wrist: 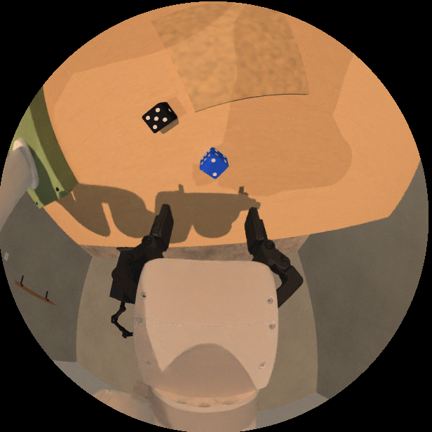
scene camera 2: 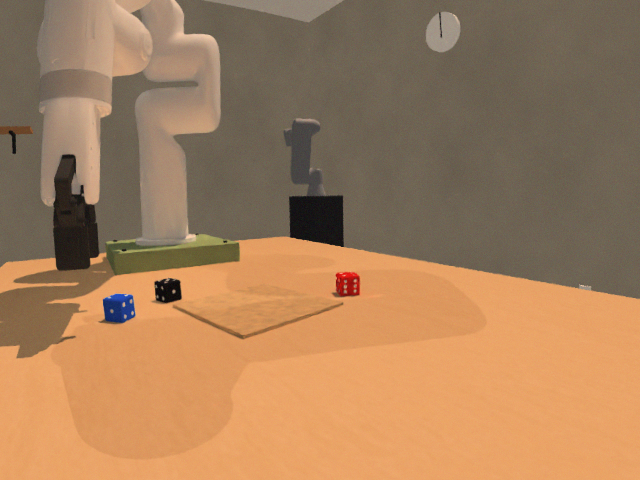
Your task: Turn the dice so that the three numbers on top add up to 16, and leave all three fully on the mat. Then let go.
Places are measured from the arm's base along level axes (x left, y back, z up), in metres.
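Pixels of known places: gripper, between the fingertips: (scene camera 2: 80, 263); arm's base, origin of its link: (scene camera 2: 166, 241).
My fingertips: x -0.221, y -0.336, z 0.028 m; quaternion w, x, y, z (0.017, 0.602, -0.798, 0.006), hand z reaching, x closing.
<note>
For each thing: its middle in the pictures, then the offset to it from my fingertips.
- blue die, middle of its body: (scene camera 2: 119, 307) dx +0.034, dy -0.014, dz -0.051 m
- black die, middle of its body: (scene camera 2: 167, 290) dx +0.107, dy +0.026, dz -0.051 m
- red die, middle of its body: (scene camera 2: 347, 283) dx +0.292, dy -0.104, dz -0.051 m
- mat, middle of its body: (scene camera 2: 256, 305) dx +0.175, dy -0.073, dz -0.062 m
A blue die (scene camera 2: 118, 308) (wrist: 214, 163) stands on the table off the mat; its top seems to show two. A black die (scene camera 2: 168, 290) (wrist: 159, 117) lies between it and the robot base, off the mat, with five on top. A red die (scene camera 2: 347, 284) stands beyond the mat's far right corner in the scene view; its foreshortened top seems to show four, and sixes show on its side. The mat (scene camera 2: 258, 310) (wrist: 240, 60) bears no die. My gripper (scene camera 2: 82, 262) (wrist: 209, 214) is open and empty above the table, behind the blue die in the scene view.
The green base block (scene camera 2: 175, 258) (wrist: 55, 172) under the arm stands behind the black die in the scene view. The near table edge (wrist: 200, 250) runs below my fingers in the wrist view. A black stand (scene camera 2: 316, 219) with a grey arm is beyond the table.
</note>
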